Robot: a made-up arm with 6 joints.
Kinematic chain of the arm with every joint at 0, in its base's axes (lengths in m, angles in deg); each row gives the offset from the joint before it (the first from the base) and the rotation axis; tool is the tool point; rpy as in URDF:
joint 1: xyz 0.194 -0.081 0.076 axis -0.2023 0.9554 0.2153
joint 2: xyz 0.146 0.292 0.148 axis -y
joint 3: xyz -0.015 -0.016 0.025 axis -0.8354 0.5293 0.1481
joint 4: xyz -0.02 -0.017 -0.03 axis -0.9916 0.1 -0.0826
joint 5: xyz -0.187 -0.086 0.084 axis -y
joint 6: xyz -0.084 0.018 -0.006 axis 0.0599 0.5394 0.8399
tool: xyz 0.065 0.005 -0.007 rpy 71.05 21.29 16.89
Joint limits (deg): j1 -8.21..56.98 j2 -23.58..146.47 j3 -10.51..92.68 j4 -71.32..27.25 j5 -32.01..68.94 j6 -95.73..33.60
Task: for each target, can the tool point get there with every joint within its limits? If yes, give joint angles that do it. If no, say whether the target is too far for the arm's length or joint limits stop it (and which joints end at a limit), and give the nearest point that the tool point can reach.
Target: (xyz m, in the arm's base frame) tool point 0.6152 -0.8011 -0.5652
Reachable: no: too far | nearest point 0.3620 -0.0220 -0.2269 | short by 0.886 m
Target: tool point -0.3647 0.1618 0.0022
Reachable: no: joint limits stop it (at a limit: joint 1, joint 3, joint 6) | nearest point -0.0474 0.1780 0.0113 | short by 0.318 m
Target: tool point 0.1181 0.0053 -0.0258
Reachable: yes | joints 37.99 105.30 52.44 -52.32 3.11 -63.93
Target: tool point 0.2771 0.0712 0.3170
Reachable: yes | joints 42.25 0.08 31.73 -43.32 12.88 -37.02
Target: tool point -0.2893 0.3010 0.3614
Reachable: no: joint limits stop it (at a limit: joint 1, joint 3, joint 6) | nearest point -0.0347 0.2365 0.3151 | short by 0.267 m
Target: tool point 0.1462 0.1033 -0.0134
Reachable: yes | joints 29.85 96.29 31.83 -11.71 4.39 -3.25
